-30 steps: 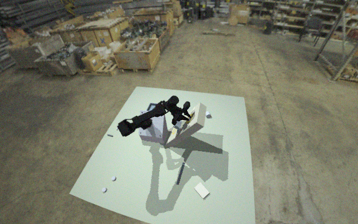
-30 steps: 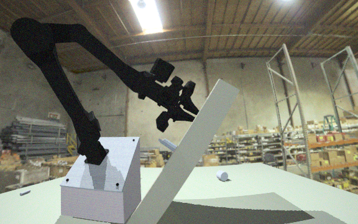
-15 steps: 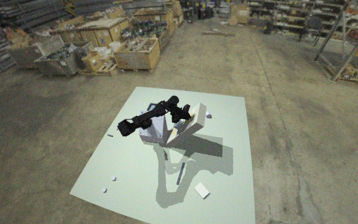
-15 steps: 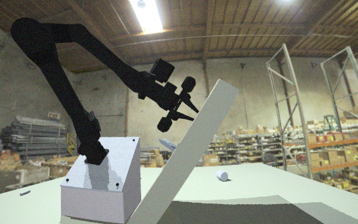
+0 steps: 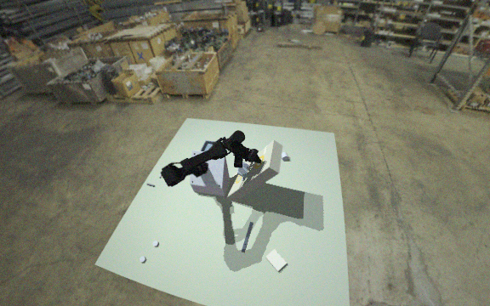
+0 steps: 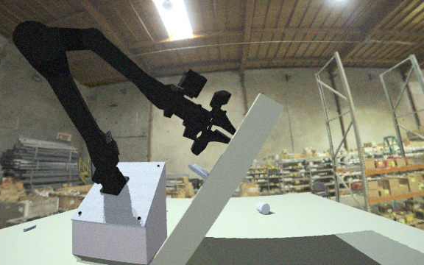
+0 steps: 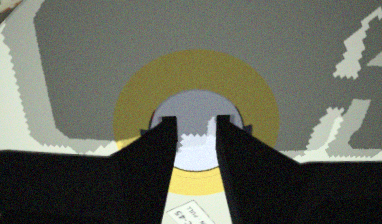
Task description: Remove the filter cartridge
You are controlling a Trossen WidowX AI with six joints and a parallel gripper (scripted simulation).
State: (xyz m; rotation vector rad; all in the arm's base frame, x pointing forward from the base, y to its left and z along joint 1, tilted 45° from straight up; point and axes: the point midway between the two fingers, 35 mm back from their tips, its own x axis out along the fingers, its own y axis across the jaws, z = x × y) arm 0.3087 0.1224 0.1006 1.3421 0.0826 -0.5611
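Now: gripper tip 43 cm past the grey-blue tray, 27 cm above it and 26 cm to the right of it. Also, from my gripper tip: round filter cartridge (1 cm below, 1 cm ahead).
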